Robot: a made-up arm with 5 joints.
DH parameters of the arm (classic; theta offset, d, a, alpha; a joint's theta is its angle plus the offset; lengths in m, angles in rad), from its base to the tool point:
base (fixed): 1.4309 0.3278 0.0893 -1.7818
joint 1: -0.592 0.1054 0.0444 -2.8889
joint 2: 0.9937 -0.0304 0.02 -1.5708
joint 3: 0 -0.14 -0.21 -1.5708
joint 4: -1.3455 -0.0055 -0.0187 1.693
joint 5: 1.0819 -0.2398 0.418 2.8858
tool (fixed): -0.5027 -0.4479 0 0
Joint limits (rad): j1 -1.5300..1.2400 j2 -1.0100..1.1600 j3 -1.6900..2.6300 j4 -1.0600..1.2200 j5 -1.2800..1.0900
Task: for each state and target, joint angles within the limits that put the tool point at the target. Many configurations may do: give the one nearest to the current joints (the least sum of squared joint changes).
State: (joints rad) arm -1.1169 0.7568 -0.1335 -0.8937 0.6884
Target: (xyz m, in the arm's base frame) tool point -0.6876 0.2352 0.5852
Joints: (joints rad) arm -1.1785 0.4964 -0.2087 -0.9925 0.3391
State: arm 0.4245 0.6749 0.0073 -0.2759 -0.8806
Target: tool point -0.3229 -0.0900 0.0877
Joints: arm 0.4795 0.6150 -0.1169 0.2470 -0.9288
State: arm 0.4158 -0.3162 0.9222 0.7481 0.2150
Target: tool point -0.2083 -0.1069 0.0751
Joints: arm 0.2230 -0.1494 1.0966 1.0157 -0.3176
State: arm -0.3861 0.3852 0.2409 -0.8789 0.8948
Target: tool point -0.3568 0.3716 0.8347
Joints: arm -0.5993 0.8668 0.5817 -1.0483 1.0900
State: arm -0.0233 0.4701 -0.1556 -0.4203 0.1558
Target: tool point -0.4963 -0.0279 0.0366
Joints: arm 0.2199 0.0753 -0.1387 -0.0062 -0.4289
